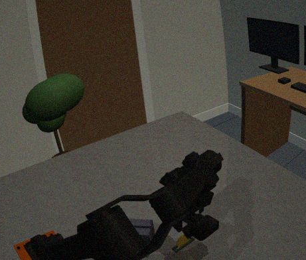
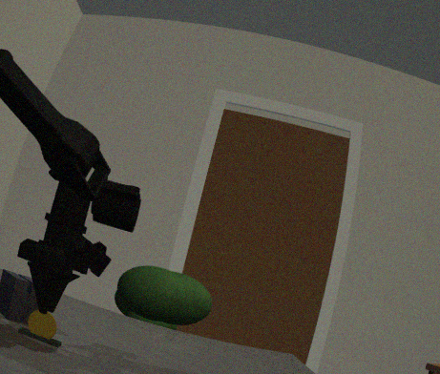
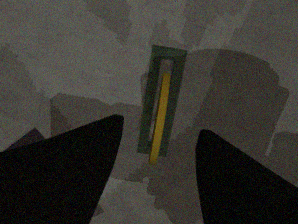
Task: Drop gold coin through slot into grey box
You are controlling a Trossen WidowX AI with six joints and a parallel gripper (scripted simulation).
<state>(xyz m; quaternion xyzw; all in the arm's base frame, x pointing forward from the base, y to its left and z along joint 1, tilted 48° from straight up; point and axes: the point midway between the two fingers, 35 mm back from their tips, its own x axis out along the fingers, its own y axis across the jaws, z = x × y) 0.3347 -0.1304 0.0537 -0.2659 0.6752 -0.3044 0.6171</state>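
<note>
Now: the gold coin 20 mm below my gripper tip.
</note>
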